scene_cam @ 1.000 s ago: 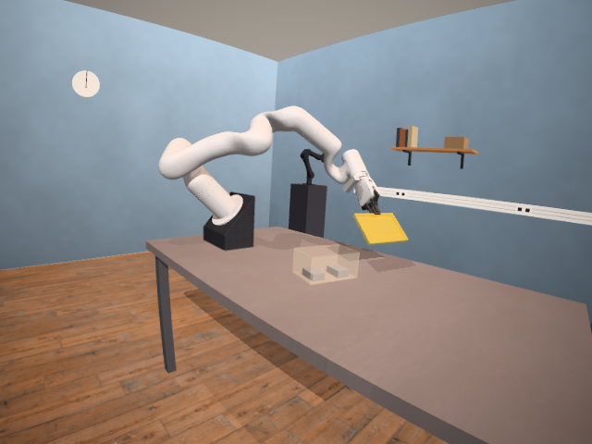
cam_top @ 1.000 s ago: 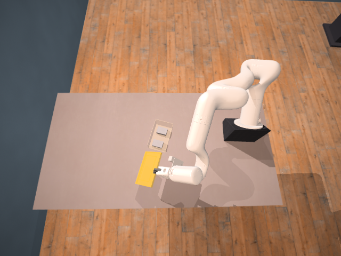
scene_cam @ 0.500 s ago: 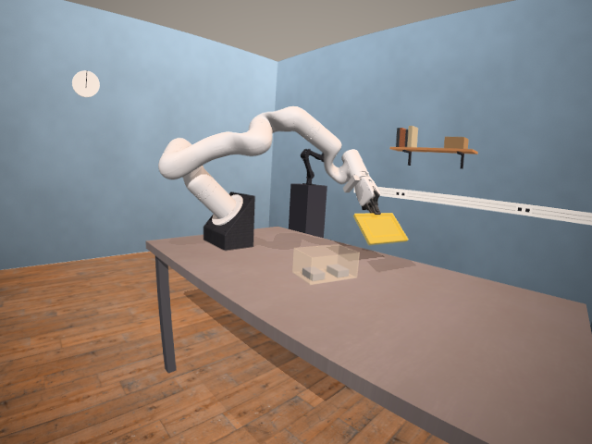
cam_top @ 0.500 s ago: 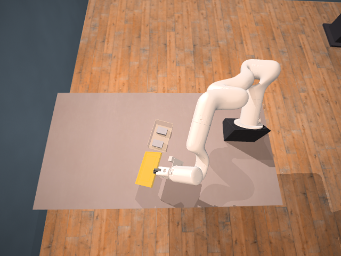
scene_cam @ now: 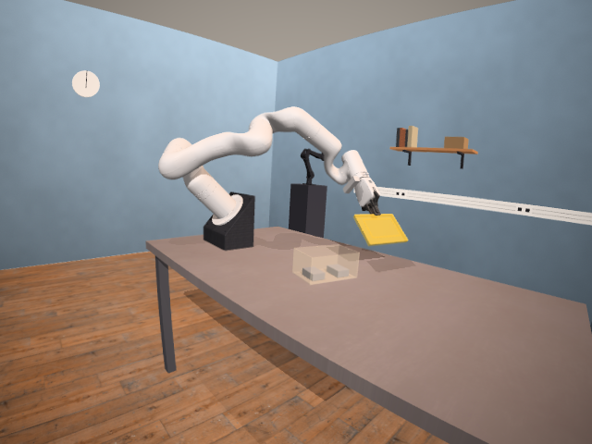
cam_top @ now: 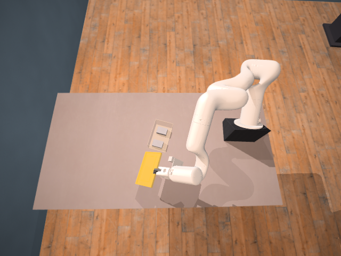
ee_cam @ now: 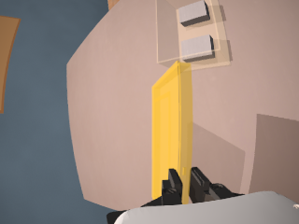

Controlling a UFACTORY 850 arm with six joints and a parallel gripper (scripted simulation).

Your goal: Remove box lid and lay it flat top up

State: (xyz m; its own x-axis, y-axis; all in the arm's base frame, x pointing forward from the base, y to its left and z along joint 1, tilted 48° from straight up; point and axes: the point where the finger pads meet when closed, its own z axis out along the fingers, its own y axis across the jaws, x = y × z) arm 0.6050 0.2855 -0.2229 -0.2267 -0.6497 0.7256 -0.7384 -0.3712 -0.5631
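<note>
Now: the yellow lid 6 cm below my hand, 6 cm ahead of it and 3 cm to the right of it. From my hand the other things lie so: clear box (28 cm to the right, 17 cm below).
</note>
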